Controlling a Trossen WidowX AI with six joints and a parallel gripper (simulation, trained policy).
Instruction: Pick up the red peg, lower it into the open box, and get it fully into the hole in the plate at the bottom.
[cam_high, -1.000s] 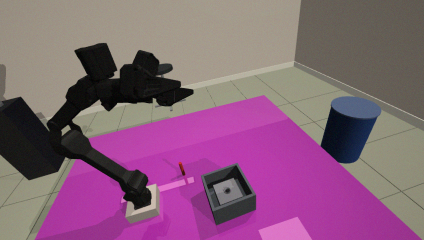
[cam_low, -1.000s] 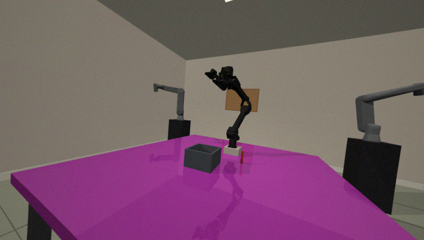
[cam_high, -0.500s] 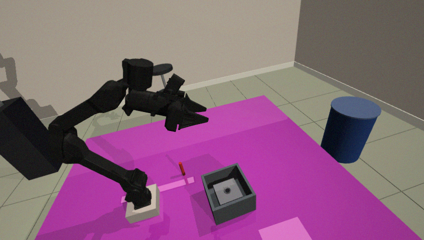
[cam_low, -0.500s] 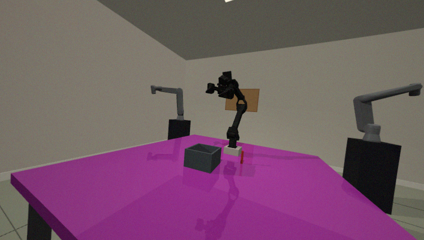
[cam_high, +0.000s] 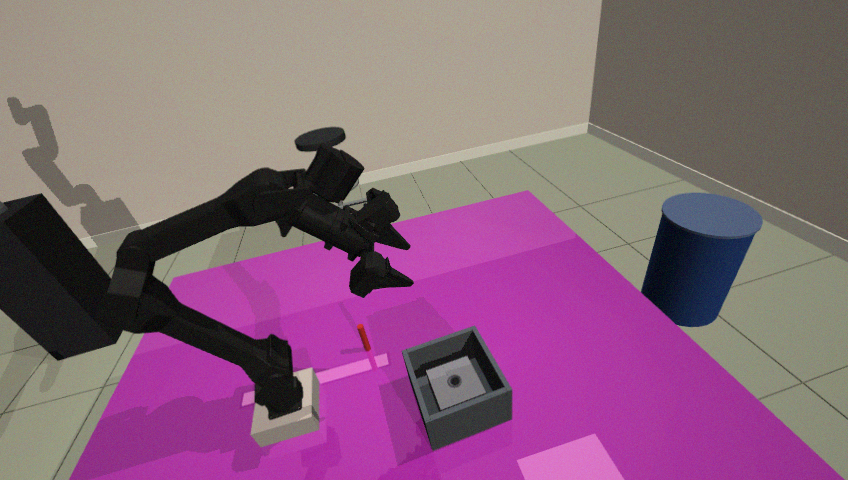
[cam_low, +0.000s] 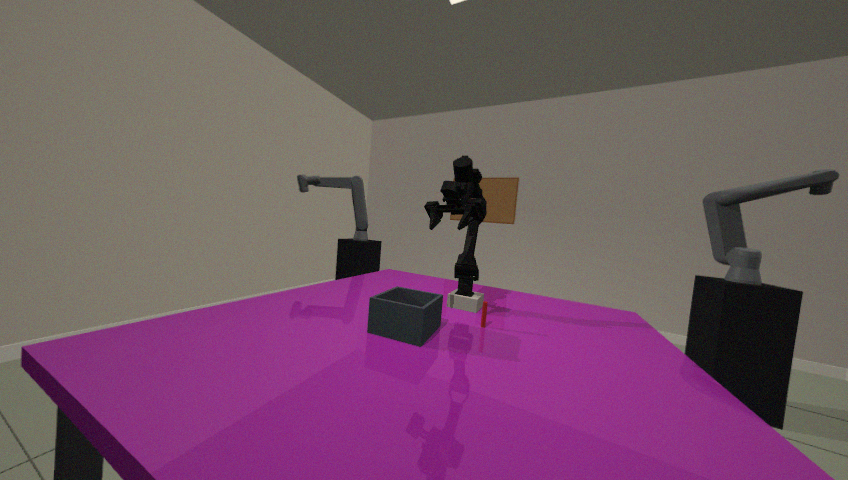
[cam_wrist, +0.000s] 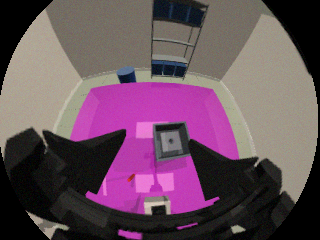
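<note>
The red peg lies 12 cm behind my gripper tip, 12 cm to the left of it and 26 cm below it. Also, from my gripper tip: dark grey box 3 cm ahead, 8 cm to the right, 27 cm below; grey plate 3 cm ahead, 8 cm to the right, 25 cm below.
</note>
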